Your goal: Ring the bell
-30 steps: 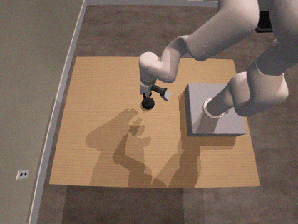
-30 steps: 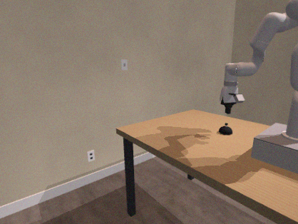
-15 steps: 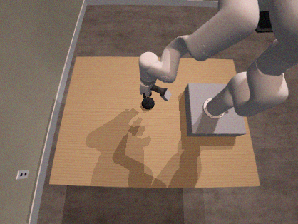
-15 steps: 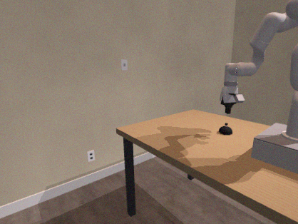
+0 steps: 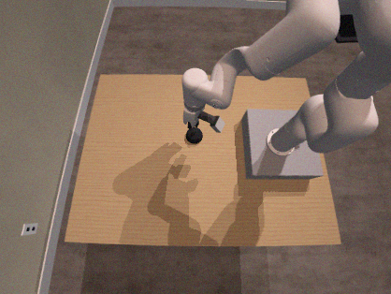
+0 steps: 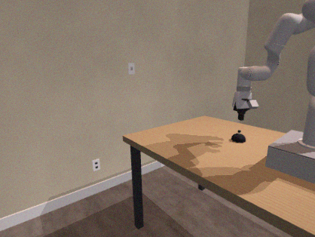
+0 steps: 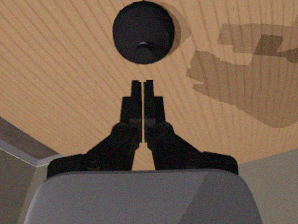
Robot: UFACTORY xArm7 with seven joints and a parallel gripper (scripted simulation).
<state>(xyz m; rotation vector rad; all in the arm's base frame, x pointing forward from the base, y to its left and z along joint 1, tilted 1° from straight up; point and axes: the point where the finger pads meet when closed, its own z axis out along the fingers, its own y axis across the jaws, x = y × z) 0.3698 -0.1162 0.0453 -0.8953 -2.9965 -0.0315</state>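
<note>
The button lies 10 cm below my hand. Also, from my hand: bell 11 cm below.
</note>
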